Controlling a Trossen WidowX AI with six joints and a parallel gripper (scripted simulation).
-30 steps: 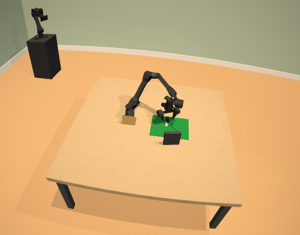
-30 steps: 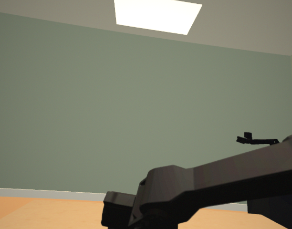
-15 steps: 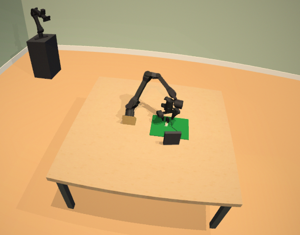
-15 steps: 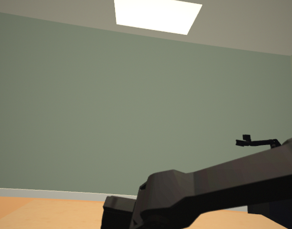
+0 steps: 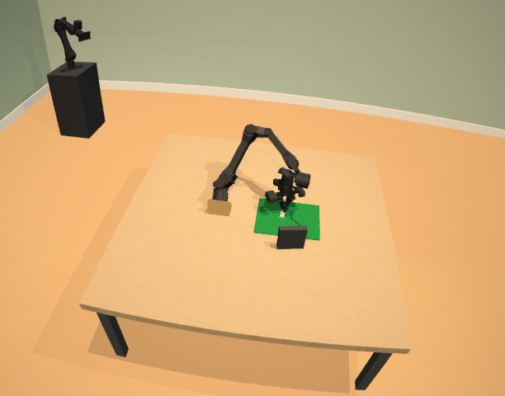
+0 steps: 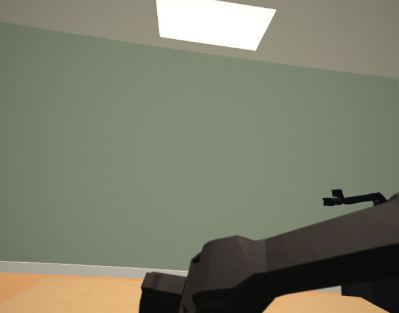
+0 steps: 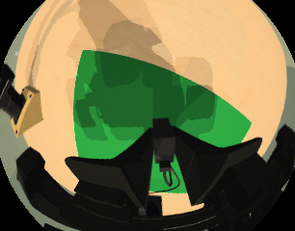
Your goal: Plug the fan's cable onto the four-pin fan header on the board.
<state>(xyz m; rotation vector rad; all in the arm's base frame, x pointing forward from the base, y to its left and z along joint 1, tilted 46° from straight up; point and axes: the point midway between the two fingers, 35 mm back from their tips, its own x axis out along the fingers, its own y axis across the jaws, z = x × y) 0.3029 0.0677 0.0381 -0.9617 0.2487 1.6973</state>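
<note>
The pale header is 40 mm to the right of my gripper tip and 20 mm below it. The rest, counted from my gripper tip: green board: 60 mm to the right, 30 mm below, 30 mm ahead; then fan cable plug: 10 mm to the right, 10 mm above; then black square fan: 230 mm to the right, 50 mm ahead, 40 mm above.
</note>
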